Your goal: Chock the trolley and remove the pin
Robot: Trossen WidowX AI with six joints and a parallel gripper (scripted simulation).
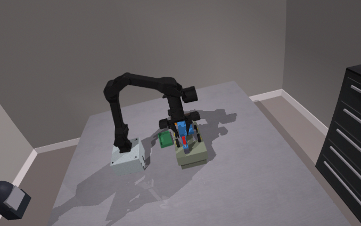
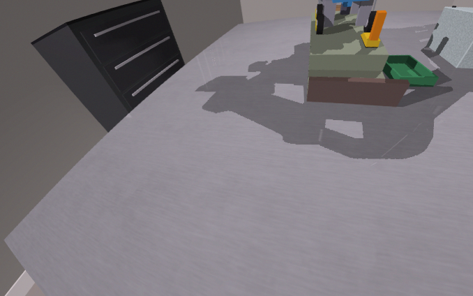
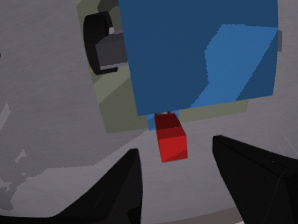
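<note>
The red-headed stop pin is 10 mm to the right of my gripper tip and 40 mm below it. Round my gripper tip: ramp 10 mm ahead, 90 mm to the left, 120 mm below; trolley 10 mm ahead, 90 mm to the left, 60 mm below; green tray 140 mm behind, 190 mm to the left, 180 mm below.
</note>
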